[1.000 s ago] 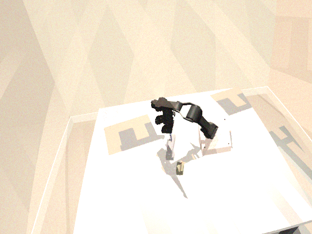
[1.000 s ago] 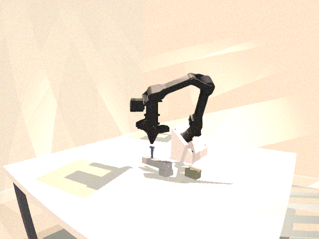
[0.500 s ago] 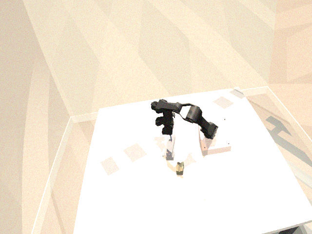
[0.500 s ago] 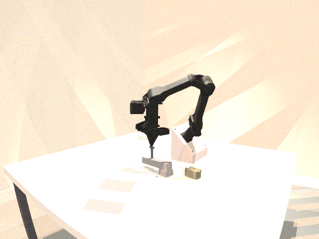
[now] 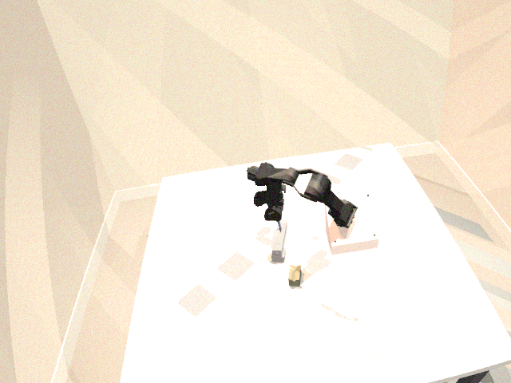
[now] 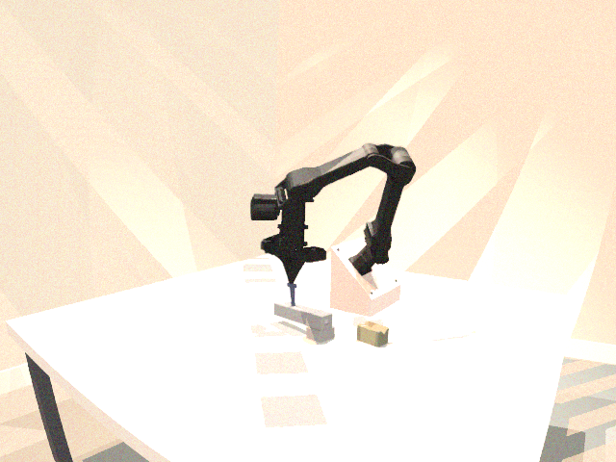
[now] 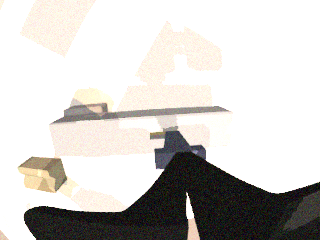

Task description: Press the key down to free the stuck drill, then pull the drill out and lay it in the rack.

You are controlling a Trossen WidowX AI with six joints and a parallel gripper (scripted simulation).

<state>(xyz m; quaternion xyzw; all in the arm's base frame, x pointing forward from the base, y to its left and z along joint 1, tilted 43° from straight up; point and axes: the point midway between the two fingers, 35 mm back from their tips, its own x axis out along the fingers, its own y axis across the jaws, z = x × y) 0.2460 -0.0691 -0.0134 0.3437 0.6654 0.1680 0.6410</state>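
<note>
The blue T-shaped key lies 30 mm below my gripper tip. From my gripper tip the other things lie so: drill 70 mm below, 60 mm to the left, 10 mm ahead; then grey block fixture 80 mm below, 40 mm to the left; then tan rack block 220 mm to the left, 100 mm below, 30 mm behind.
</note>
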